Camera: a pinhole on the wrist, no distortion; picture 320 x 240 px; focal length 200.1 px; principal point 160.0 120.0 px. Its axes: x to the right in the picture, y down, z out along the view. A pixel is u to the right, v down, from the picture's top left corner.
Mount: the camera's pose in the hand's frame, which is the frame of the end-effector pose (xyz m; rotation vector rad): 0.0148 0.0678 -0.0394 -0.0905 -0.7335 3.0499
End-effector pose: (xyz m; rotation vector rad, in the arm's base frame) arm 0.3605 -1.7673 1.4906 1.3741 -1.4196 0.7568
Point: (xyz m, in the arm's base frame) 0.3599 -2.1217 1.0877
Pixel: 244 103
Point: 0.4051 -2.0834 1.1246
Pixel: 241 122
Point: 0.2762 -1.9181 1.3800
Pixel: 214 51
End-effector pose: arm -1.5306 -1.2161 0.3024 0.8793 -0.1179 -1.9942
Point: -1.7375 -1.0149 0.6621
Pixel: 284 114
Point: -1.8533 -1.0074 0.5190
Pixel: 231 176
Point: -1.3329 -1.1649 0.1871
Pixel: behind the camera
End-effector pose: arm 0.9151 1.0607 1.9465 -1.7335 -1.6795 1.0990
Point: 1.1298 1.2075 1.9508
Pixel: behind the camera
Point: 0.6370 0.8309 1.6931
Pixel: 228 18
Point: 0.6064 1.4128 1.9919
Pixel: outside the picture
